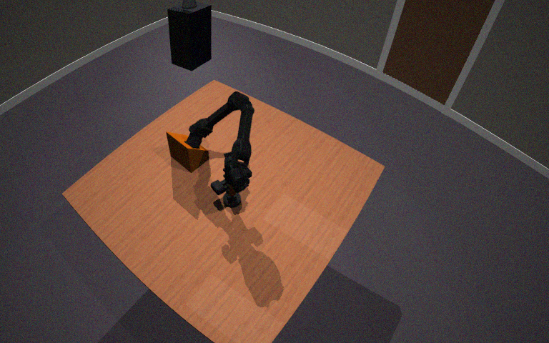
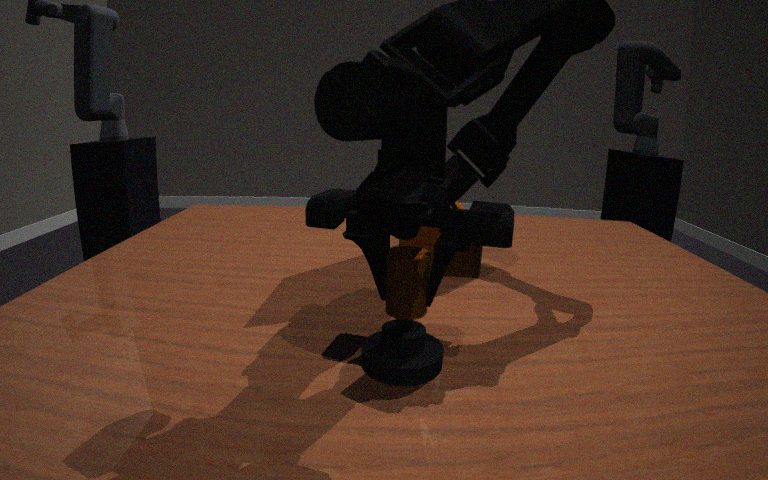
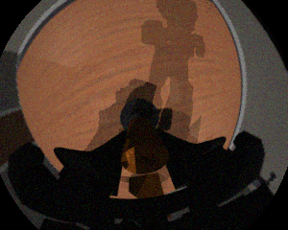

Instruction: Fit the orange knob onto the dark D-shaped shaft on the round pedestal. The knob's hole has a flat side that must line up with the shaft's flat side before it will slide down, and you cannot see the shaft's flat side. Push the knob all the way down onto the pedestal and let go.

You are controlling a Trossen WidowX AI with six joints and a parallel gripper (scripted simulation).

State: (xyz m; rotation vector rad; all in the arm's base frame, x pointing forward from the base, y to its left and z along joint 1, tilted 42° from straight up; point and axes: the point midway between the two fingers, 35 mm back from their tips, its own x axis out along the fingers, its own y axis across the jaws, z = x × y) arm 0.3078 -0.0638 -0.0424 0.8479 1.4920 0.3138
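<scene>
The orange knob lies 2 cm above my gripper tip. From my gripper tip the other things lie so: dark round pedestal (4 cm below).
</scene>
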